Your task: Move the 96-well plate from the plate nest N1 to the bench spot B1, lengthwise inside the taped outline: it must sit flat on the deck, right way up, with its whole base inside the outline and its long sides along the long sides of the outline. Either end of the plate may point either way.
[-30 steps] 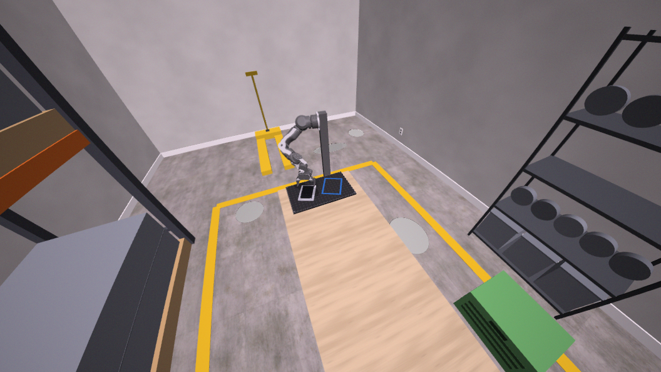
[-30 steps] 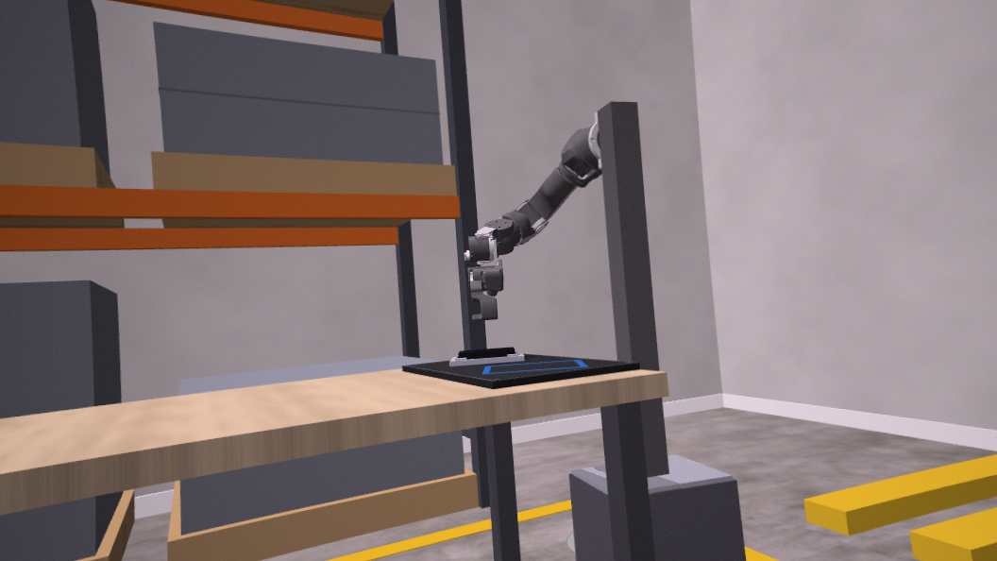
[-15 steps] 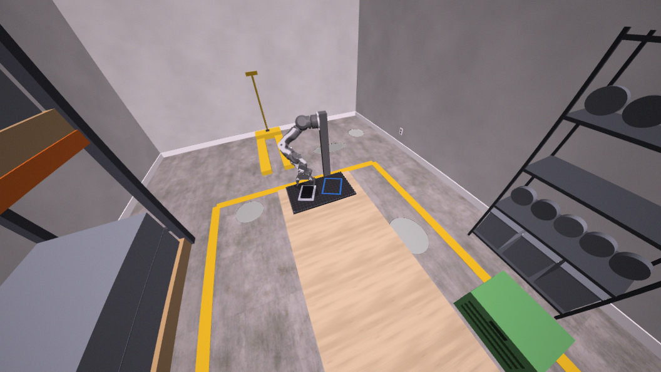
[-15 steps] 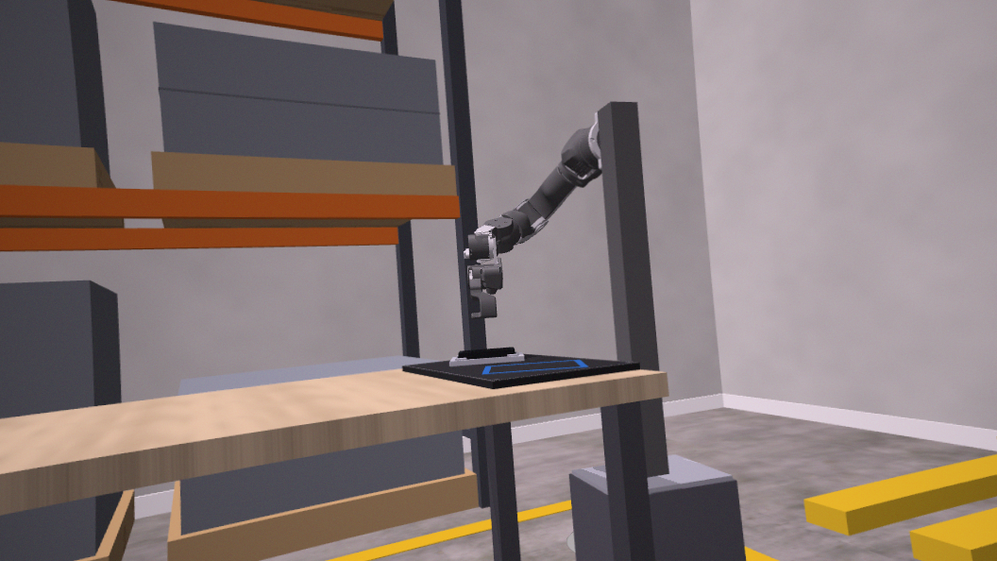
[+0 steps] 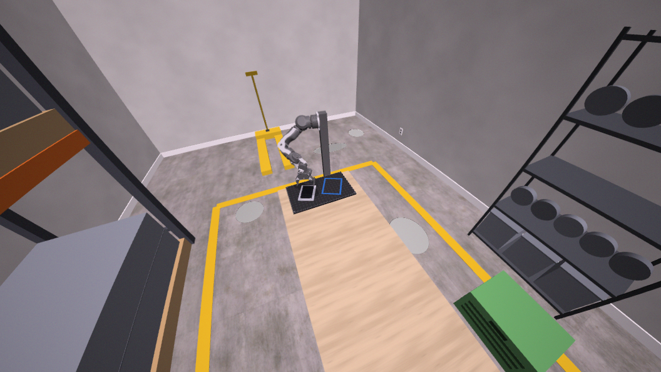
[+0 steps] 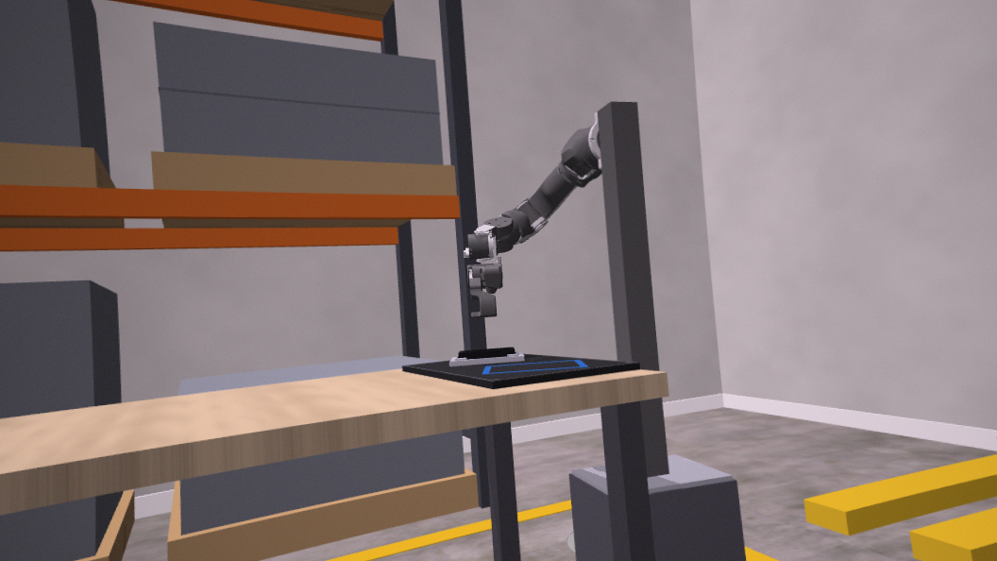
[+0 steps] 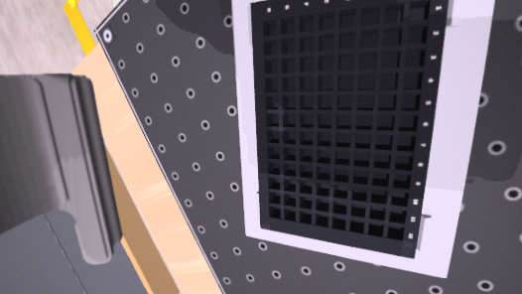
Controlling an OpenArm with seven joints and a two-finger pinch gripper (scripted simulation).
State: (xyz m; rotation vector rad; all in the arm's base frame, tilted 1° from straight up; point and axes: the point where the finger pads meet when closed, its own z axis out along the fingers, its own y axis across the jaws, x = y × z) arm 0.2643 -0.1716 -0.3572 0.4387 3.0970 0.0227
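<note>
Now: hand 8 cm above the 96-well plate. From my hand the other things lie so: plate nest N1: 9 cm below.
</note>
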